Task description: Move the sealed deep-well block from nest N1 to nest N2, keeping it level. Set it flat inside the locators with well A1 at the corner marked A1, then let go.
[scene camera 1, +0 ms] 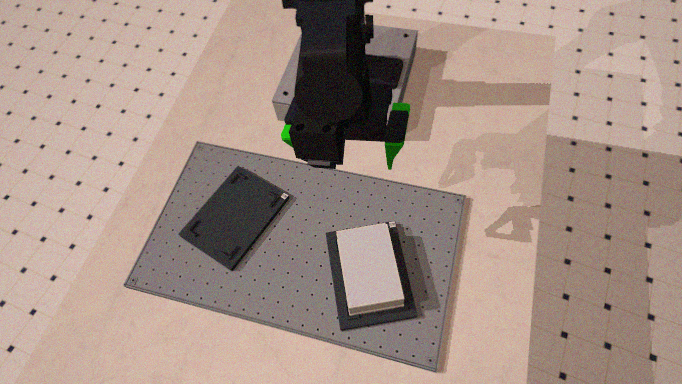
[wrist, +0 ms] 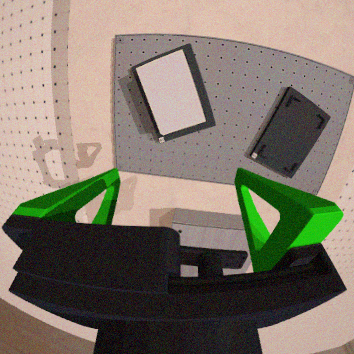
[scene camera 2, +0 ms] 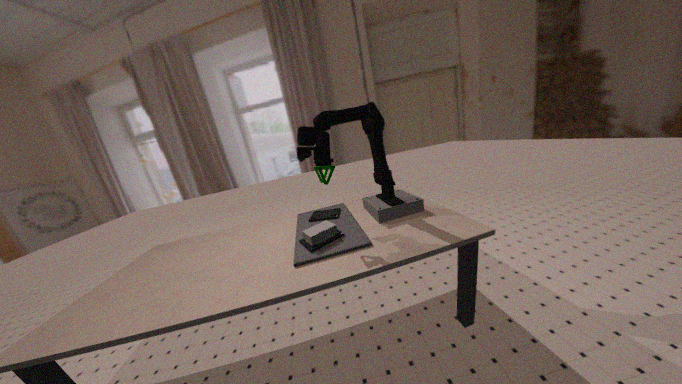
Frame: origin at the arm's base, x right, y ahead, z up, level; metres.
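Seen in the pictures: gripper, between the fingertips: [scene camera 1: 352, 163] [wrist: 176, 174] [scene camera 2: 324, 183]; arm's base, origin of its link: [wrist: 208, 256] [scene camera 2: 388, 199].
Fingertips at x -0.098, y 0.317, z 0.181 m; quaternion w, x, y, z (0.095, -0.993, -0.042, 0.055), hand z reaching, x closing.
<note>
Pixels of each thing's top centre, then the offset from my fingertips to it. "pt": a spot on its surface instead.
- white sealed block, centre of its top: [scene camera 1: 368, 263] [wrist: 170, 93] [scene camera 2: 319, 227] dz -0.176, dx -0.035, dy +0.064 m
- dark nest N1, centre of its top: [scene camera 1: 369, 270] [wrist: 173, 94] [scene camera 2: 321, 235] dz -0.212, dx -0.035, dy +0.064 m
- small white tag, a spot on its surface: [scene camera 1: 392, 224] [wrist: 161, 139] pt dz -0.218, dx -0.053, dy -0.027 m
- dark nest N2, centre of its top: [scene camera 1: 233, 212] [wrist: 294, 136] [scene camera 2: 324, 212] dz -0.212, dx +0.221, dy +0.020 m
- grey perforated board, centre of its top: [scene camera 1: 299, 238] [wrist: 237, 118] [scene camera 2: 325, 224] dz -0.229, dx +0.097, dy +0.033 m
The white sealed block [scene camera 1: 370, 267] [scene camera 2: 320, 231] [wrist: 171, 92] lies flat on the dark nest N1 [scene camera 1: 380, 317] [wrist: 199, 85]. A small white tag [scene camera 1: 392, 224] [wrist: 161, 139] marks one nest corner; its print is unreadable. The dark nest N2 [scene camera 1: 235, 220] [scene camera 2: 325, 215] [wrist: 291, 132] holds no block and shows corner locators, with a white tag [scene camera 1: 284, 196] [wrist: 254, 155] at one corner. My gripper [scene camera 1: 340, 159] [scene camera 2: 326, 183] [wrist: 176, 174] is open and empty, high above the table on the base side of both nests. In scene camera 1 its left fingertip is hidden.
Both nests sit on a grey perforated board [scene camera 1: 310, 225] [scene camera 2: 352, 235] [wrist: 230, 100], turned at different angles. The arm's grey base block [scene camera 1: 400, 45] [scene camera 2: 395, 215] [wrist: 210, 237] stands behind the board, beyond its long edge. The arm's shadow falls beside the board.
</note>
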